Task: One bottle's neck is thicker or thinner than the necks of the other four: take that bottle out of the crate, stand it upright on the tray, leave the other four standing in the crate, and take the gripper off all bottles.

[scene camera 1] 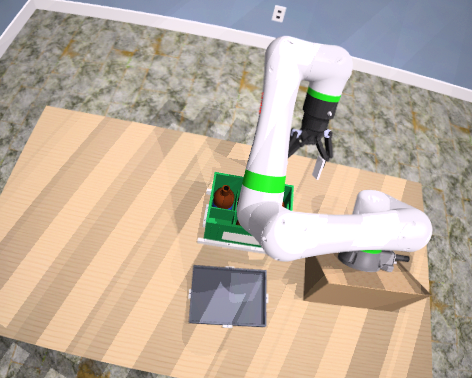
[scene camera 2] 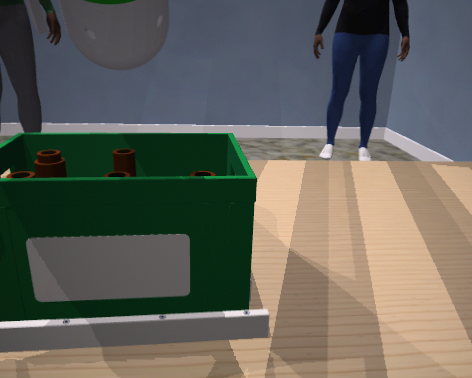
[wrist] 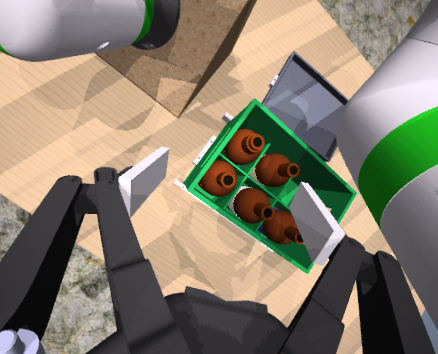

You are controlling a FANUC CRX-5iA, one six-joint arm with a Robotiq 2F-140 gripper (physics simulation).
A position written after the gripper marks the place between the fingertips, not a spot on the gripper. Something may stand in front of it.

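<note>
Open and holding nothing, the gripper [scene camera 1: 297, 178] appears in the wrist view too, where the same gripper [wrist: 231, 178] is visible. The scene also contains a grey tray [scene camera 1: 224, 296].
</note>
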